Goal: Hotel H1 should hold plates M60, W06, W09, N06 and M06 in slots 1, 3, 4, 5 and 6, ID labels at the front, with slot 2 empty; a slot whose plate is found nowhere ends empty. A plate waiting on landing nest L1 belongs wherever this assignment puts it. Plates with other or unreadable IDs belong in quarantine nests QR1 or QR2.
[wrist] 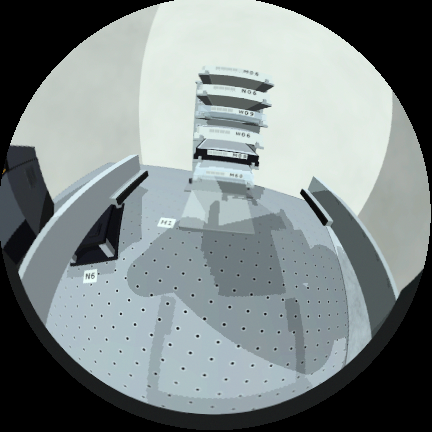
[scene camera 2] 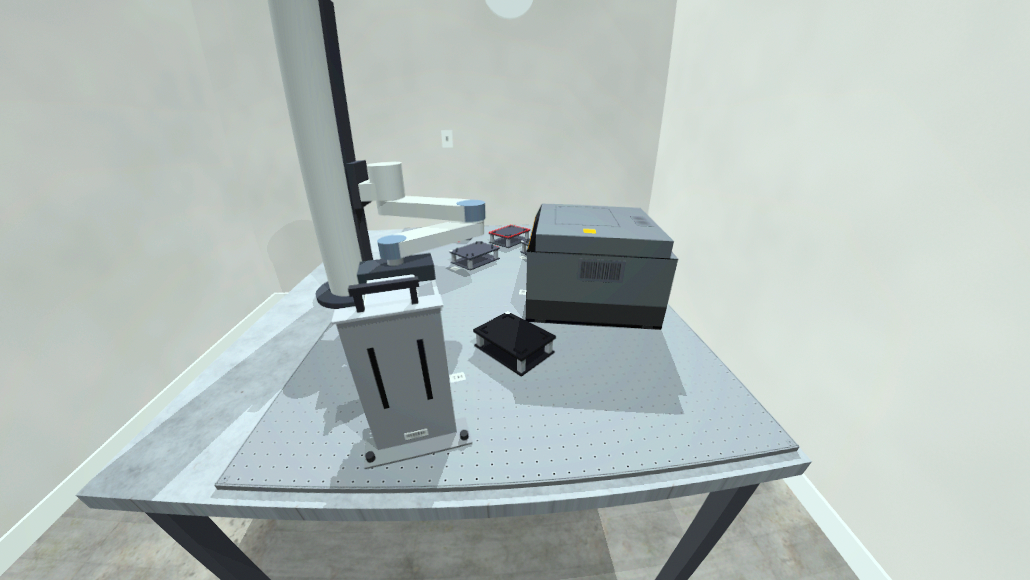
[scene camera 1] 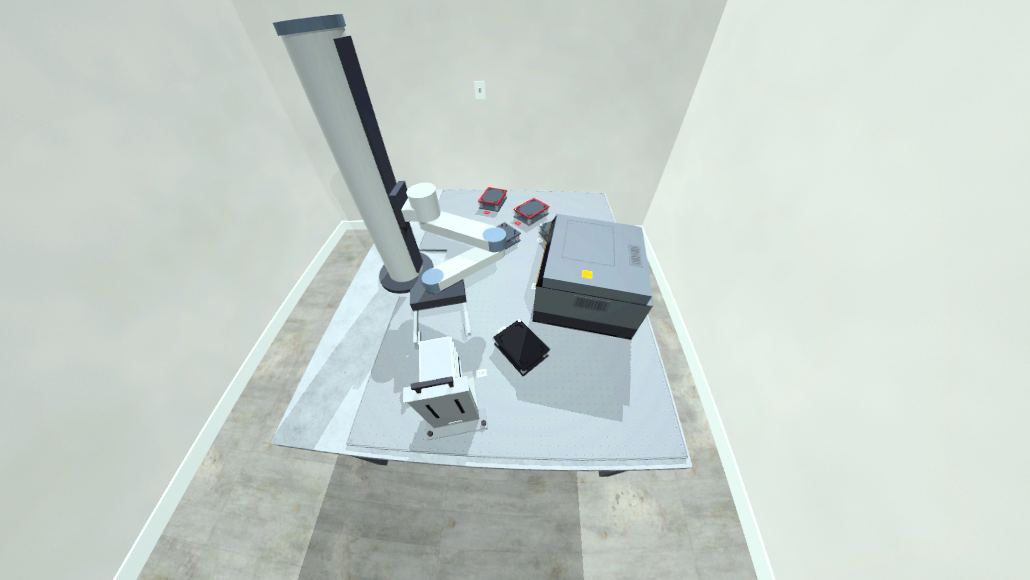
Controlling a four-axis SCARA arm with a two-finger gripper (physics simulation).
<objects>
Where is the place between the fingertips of my gripper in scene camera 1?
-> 442,338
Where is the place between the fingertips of my gripper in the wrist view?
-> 229,168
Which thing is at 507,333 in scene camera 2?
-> A black nest.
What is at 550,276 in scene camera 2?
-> A large grey instrument.
</objects>
